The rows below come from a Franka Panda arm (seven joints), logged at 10 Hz.
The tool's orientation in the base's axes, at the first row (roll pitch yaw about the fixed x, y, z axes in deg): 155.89 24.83 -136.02
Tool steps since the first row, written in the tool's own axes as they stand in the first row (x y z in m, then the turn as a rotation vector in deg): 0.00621 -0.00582 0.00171 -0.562 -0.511 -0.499; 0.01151 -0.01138 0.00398 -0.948 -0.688 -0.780; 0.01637 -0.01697 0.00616 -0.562 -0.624 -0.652; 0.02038 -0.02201 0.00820 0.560 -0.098 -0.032; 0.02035 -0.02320 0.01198 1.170 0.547 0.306; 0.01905 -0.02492 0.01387 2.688 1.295 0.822; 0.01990 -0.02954 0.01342 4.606 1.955 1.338; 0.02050 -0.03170 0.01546 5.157 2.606 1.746; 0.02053 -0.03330 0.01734 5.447 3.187 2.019
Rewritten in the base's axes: 0.00034 -0.00609 -0.00618 0.758 -0.200 0.460; 0.00107 -0.01114 -0.01235 1.146 -0.209 0.789; 0.00211 -0.01599 -0.01827 0.845 -0.347 0.545; 0.00329 -0.02009 -0.02351 -0.291 -0.424 -0.245; 0.00418 -0.01859 -0.02707 -1.181 -0.272 -0.542; 0.00632 -0.01764 -0.02873 -2.743 -0.537 -1.330; 0.00927 -0.02091 -0.03042 -4.499 -1.102 -2.318; 0.01050 -0.02131 -0.03317 -5.355 -0.871 -2.646; 0.01167 -0.02113 -0.03533 -5.986 -0.588 -2.778
